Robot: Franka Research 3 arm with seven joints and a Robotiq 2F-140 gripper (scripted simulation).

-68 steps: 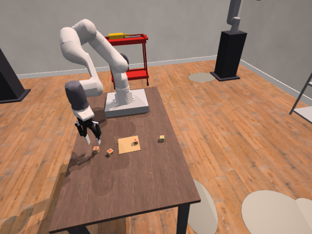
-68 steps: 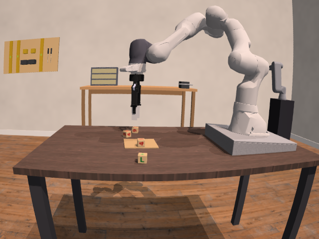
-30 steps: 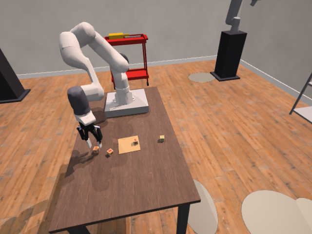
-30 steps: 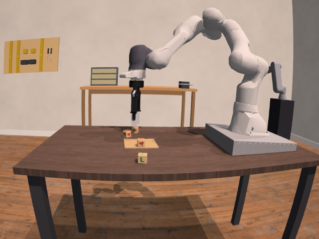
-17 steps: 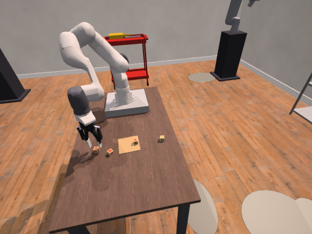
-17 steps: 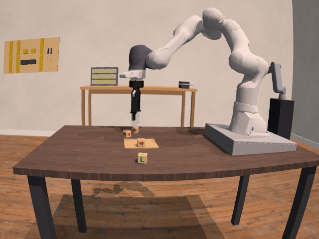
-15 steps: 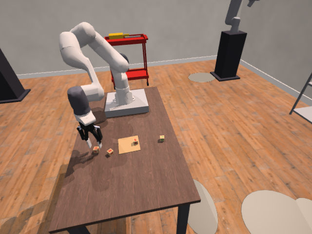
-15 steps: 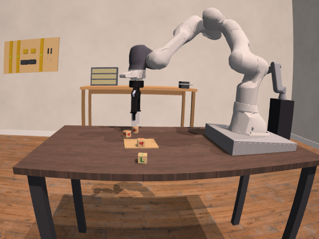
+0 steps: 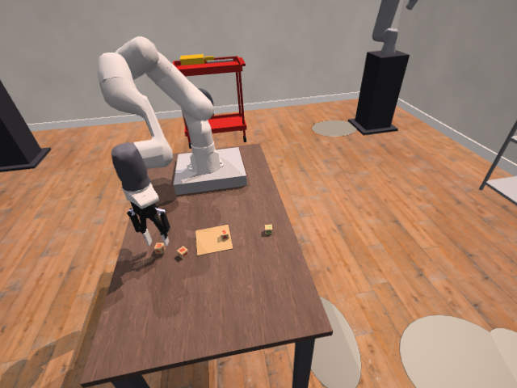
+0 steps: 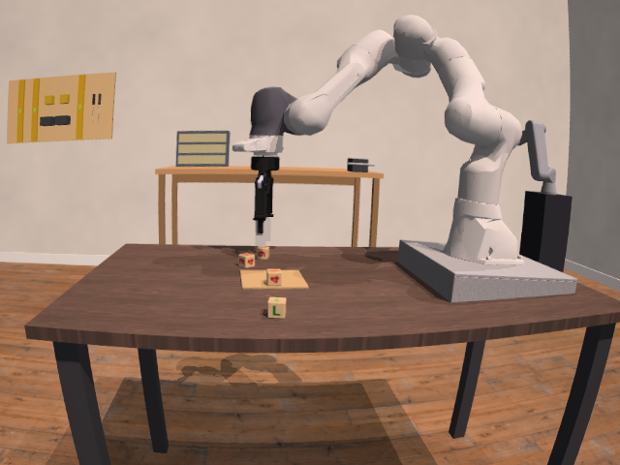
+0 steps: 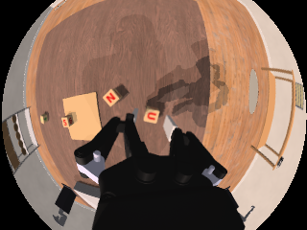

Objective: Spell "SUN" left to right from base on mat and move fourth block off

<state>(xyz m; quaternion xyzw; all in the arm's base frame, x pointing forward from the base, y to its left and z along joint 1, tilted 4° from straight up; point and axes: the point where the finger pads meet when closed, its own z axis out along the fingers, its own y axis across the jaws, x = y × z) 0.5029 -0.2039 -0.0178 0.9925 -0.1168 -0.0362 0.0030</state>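
My gripper is now 6 cm above the U block. Also, from my hand: mat (21 cm to the left, 7 cm below, 1 cm behind); then S block (26 cm to the left, 5 cm below, 1 cm behind); then N block (9 cm to the left, 6 cm below, 4 cm ahead).
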